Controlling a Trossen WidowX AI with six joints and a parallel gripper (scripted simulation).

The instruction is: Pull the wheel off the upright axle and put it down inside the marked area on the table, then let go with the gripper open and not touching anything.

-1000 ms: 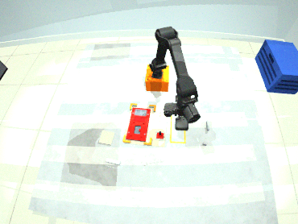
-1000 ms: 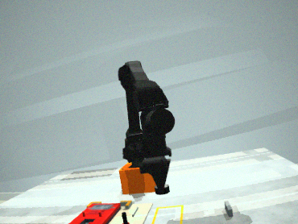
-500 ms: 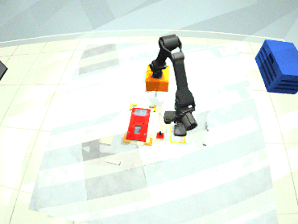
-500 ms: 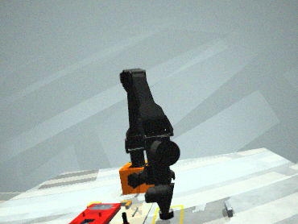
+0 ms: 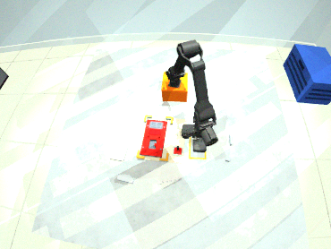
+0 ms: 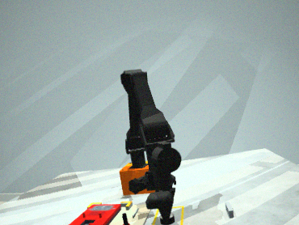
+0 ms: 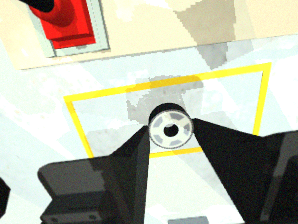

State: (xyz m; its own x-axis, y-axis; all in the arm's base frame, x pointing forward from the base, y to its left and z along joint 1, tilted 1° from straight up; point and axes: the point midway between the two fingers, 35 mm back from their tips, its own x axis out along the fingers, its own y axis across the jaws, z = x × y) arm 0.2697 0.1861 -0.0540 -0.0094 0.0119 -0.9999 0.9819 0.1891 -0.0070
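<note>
The small wheel is right at my gripper tip.
</note>
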